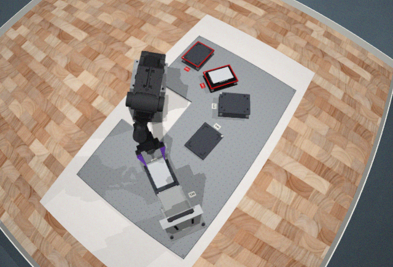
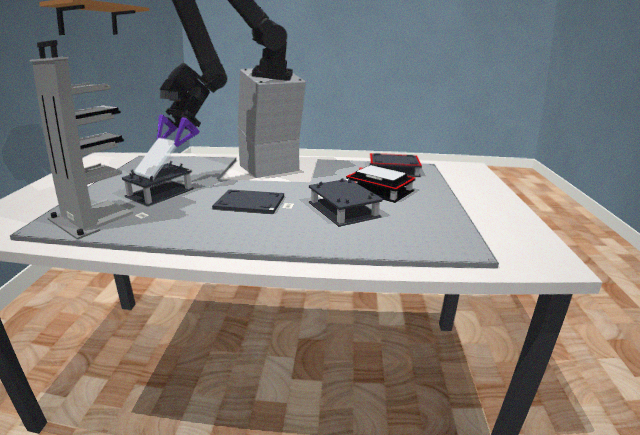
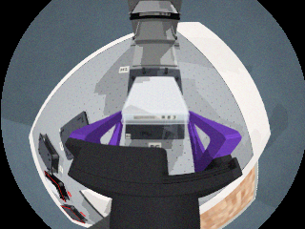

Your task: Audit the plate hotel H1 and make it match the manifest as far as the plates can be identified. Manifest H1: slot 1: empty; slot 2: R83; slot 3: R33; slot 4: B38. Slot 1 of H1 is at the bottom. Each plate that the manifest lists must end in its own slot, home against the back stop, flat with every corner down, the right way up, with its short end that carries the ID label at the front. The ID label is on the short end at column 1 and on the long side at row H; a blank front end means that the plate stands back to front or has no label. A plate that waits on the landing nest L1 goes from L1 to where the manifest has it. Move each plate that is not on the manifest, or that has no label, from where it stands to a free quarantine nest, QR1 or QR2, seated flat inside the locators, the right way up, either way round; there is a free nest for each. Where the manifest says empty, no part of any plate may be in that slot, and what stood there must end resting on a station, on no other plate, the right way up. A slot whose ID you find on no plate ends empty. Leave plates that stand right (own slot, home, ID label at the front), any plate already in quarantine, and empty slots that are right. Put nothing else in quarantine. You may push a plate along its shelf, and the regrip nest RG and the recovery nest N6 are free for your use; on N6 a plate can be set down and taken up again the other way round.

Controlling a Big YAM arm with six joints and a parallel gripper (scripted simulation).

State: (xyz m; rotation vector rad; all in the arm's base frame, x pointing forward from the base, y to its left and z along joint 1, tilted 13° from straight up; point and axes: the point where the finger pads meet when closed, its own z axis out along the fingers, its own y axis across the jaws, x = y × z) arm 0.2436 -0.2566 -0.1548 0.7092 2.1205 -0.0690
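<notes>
My hand is 4 cm short of the white plate, 2 cm to the left of it and 4 cm above it. Round my hand: plate hotel H1: 26 cm ahead, 16 cm to the right, 6 cm above; regrip nest RG: 4 cm ahead, 3 cm to the right, 9 cm below; flat pad N6: 10 cm ahead, 25 cm to the left, 14 cm below.
</notes>
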